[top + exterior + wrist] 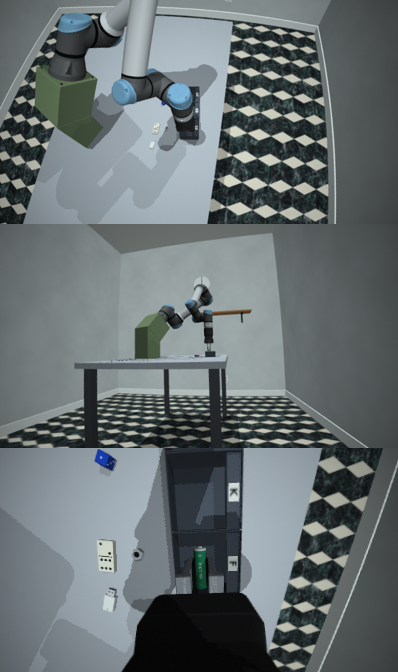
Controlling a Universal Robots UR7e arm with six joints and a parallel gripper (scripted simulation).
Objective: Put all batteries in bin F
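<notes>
The red battery is 150 mm behind my hand, 150 mm to the left of it and 60 mm below it. From my hand the other things lie so: dark bin 20 mm behind, 80 mm to the left, 40 mm below; green battery 10 mm below; ring-shaped part 100 mm behind, 20 mm to the right, 60 mm below.
</notes>
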